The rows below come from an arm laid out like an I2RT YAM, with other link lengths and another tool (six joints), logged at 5 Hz.
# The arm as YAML. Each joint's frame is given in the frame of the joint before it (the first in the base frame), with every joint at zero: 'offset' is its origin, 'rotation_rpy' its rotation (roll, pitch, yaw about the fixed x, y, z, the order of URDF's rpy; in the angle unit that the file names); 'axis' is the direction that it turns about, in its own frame. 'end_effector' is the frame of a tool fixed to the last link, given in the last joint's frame.
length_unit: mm
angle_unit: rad
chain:
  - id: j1
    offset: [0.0, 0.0, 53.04]
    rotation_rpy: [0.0, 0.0, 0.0]
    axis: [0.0, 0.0, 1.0]
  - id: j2
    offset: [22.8, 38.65, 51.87]
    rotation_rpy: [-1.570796, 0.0, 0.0]
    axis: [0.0, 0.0, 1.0]
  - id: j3
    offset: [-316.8, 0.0, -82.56]
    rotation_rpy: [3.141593, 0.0, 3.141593]
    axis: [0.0, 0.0, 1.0]
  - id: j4
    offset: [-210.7, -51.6, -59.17]
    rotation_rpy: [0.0, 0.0, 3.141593]
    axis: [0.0, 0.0, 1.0]
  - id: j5
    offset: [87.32, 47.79, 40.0]
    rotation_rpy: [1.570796, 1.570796, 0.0]
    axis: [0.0, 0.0, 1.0]
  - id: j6
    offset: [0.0, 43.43, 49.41]
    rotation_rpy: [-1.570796, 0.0, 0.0]
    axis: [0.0, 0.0, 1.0]
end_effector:
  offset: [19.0, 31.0, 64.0]
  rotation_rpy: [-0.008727, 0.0, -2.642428]
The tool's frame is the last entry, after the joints.
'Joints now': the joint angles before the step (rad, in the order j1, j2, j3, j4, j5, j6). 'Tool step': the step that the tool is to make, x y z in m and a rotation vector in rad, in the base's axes. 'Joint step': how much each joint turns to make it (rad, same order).
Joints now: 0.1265 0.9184 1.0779 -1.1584 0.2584 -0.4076
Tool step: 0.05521 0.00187 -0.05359 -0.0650 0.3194 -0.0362
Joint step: -0.0035 0.3415 -0.0011 0.0118 0.0355 0.0210
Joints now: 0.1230 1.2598 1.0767 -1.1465 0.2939 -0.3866
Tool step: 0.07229 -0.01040 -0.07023 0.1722 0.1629 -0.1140
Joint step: -0.1392 0.3647 -0.0008 0.2106 -0.1820 0.0053
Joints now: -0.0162 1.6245 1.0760 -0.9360 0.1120 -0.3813
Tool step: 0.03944 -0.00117 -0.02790 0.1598 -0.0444 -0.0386
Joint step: -0.0561 0.1396 -0.0001 0.1771 -0.1625 -0.0003
